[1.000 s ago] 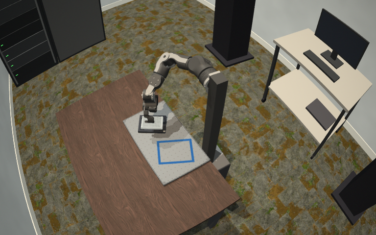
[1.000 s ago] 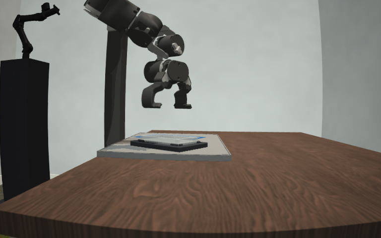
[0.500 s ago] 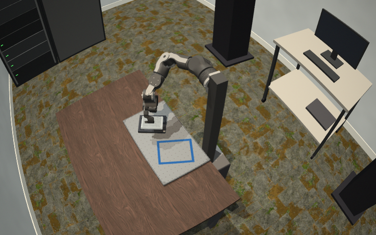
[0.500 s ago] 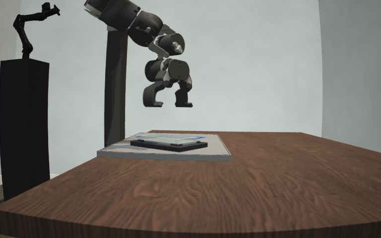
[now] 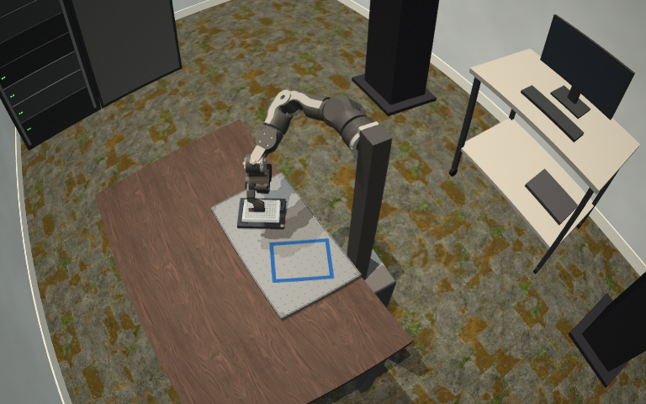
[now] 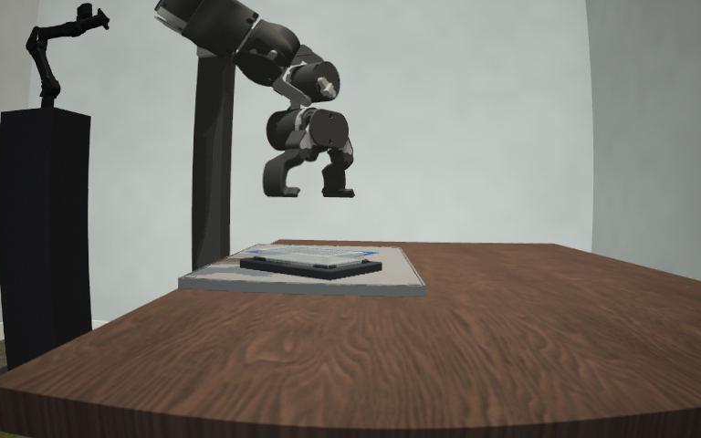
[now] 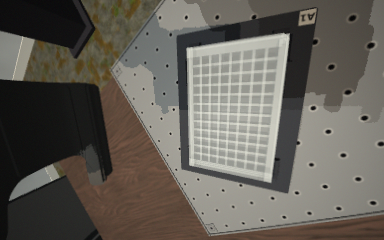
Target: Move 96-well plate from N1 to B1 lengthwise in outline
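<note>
My hand is 8 cm above the 96-well plate. Round my hand: black plate nest N1: 9 cm below.
</note>
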